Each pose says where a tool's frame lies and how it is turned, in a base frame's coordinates. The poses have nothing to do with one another.
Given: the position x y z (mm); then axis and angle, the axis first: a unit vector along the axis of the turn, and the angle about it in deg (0 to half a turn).
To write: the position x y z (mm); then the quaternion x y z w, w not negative. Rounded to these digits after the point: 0 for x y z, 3 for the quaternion.
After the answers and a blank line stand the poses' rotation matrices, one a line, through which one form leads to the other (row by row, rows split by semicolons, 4 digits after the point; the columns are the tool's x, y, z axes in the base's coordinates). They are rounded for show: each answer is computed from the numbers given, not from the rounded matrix.
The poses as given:
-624 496 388 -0.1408 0.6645 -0.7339 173.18
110 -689 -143 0.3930 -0.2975 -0.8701 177.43
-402 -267 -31 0.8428 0.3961 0.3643 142.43
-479 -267 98 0.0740 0.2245 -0.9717 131.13
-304 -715 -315 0.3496 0.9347 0.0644 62.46
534 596 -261 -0.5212 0.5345 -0.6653 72.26
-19 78 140 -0.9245 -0.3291 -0.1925 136.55
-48 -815 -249 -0.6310 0.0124 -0.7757 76.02
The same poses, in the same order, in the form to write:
-624 496 388 -0.141 0.663 -0.733 0.059
110 -689 -143 0.393 -0.297 -0.870 0.022
-402 -267 -31 0.798 0.375 0.345 0.322
-479 -267 98 0.067 0.204 -0.885 0.414
-304 -715 -315 0.181 0.485 0.033 0.855
534 596 -261 -0.307 0.315 -0.392 0.808
-19 78 140 -0.859 -0.306 -0.179 0.370
-48 -815 -249 -0.389 0.008 -0.478 0.788

-0.9534 -0.0993 0.2848; -0.2736 -0.1129 -0.9552; 0.1270 -0.9886 0.0805
-0.6903 -0.1947 -0.6969; -0.2727 -0.8221 0.4998; -0.6702 0.5351 0.5143
0.4808 0.3763 0.7920; 0.8206 -0.5113 -0.2552; 0.3089 0.7726 -0.5547
-0.6487 0.7594 0.0499; -0.7043 -0.5742 -0.4173; -0.2883 -0.3059 0.9074
0.5281 0.1186 0.8409; 0.2328 0.9321 -0.2776; -0.8167 0.3423 0.4646
0.4936 0.4400 0.7502; -0.8274 0.5033 0.2492; -0.2680 -0.7437 0.6125
0.7491 0.6575 0.0808; 0.3927 -0.5391 0.7451; 0.5335 -0.5264 -0.6620
0.5435 0.7468 0.3832; -0.7586 0.2417 0.6050; 0.3592 -0.6196 0.6979

